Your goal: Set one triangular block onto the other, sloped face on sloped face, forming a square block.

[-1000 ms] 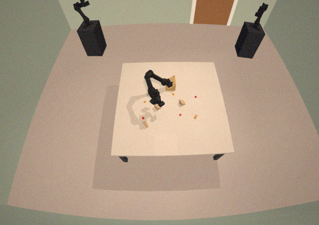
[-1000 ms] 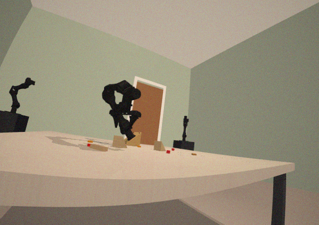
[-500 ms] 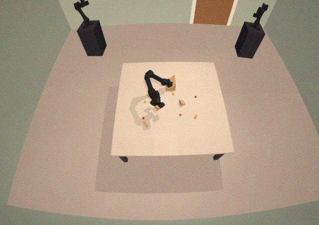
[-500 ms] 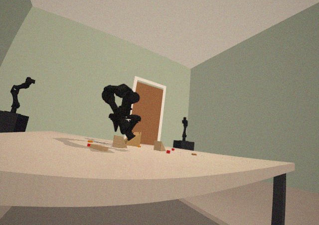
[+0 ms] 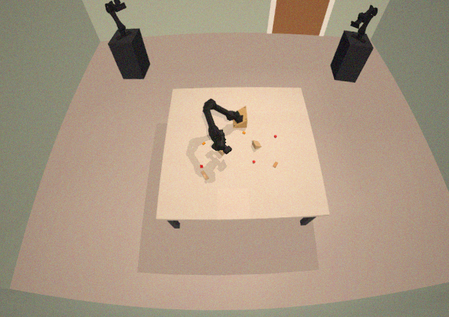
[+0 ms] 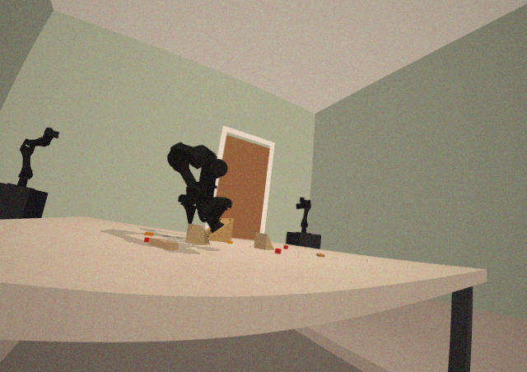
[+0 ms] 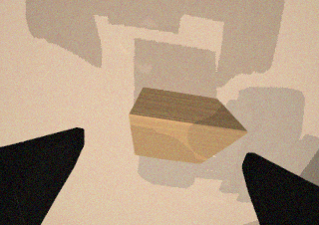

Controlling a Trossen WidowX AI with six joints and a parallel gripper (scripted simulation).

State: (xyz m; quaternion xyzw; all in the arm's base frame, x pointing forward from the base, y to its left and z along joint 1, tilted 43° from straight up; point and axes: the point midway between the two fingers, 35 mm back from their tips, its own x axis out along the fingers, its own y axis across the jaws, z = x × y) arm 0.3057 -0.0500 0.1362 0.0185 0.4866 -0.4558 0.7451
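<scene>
My gripper tip is 4 cm above the triangular block and 1 cm to the left of it.
</scene>
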